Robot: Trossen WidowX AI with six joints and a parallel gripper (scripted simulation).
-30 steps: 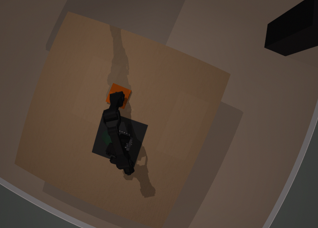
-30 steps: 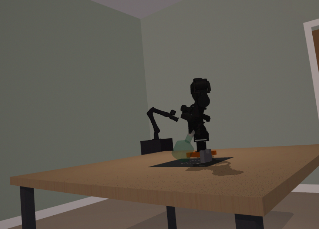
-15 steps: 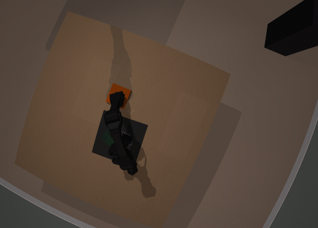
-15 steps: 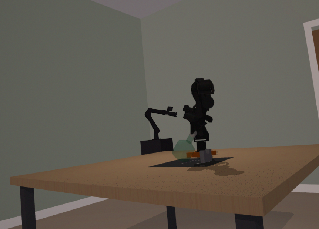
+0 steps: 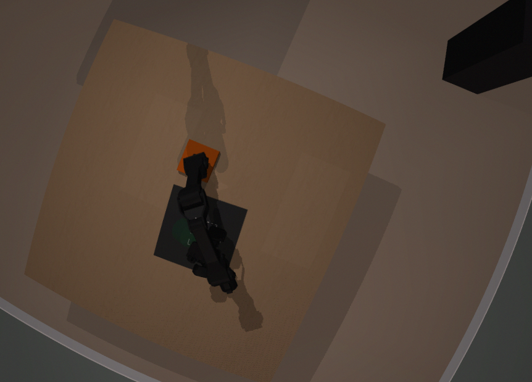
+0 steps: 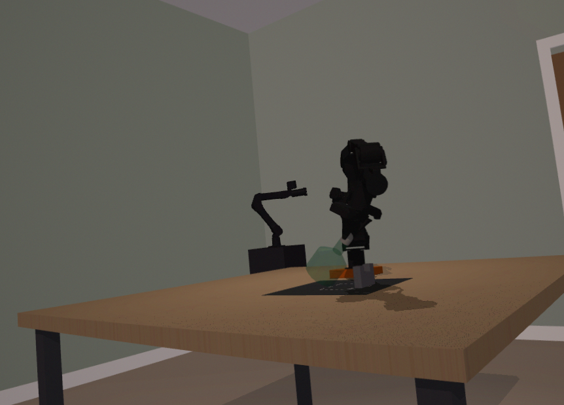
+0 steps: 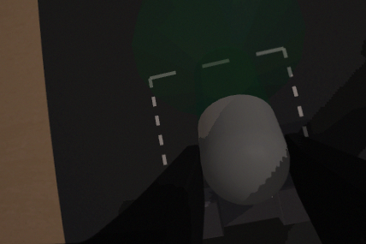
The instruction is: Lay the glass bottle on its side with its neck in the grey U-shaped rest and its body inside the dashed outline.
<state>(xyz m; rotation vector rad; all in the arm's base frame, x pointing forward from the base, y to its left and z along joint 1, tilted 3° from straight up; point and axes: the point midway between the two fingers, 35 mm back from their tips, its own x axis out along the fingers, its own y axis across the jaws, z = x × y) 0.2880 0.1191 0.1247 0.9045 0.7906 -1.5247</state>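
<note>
Now: gripper tip 4 cm to the left of the green glass bottle and 3 cm above it. From my gripper tip the other things lie so: black mat (4 cm to the right, 13 cm below).
</note>
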